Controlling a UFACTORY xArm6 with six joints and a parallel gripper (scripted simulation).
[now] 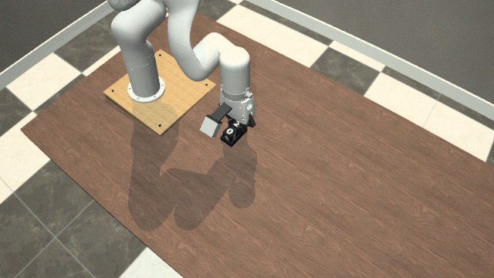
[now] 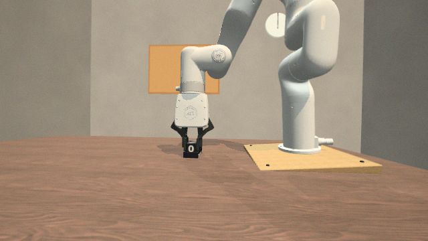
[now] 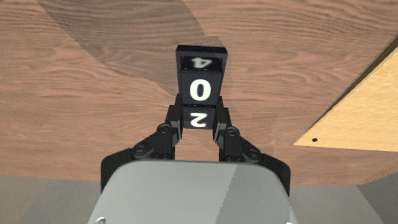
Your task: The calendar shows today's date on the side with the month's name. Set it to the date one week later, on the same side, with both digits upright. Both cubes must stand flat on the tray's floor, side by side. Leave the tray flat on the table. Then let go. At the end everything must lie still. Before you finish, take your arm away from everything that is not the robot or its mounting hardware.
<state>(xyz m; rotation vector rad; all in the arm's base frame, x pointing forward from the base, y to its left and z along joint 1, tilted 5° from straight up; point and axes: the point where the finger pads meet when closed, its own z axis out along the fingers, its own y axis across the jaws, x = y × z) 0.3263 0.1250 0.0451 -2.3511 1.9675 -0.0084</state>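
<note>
The black tray lies 20 mm to the right of my hand and 30 mm below it. Round my hand: black cube (10 mm ahead, 30 mm to the right, 10 mm below).
</note>
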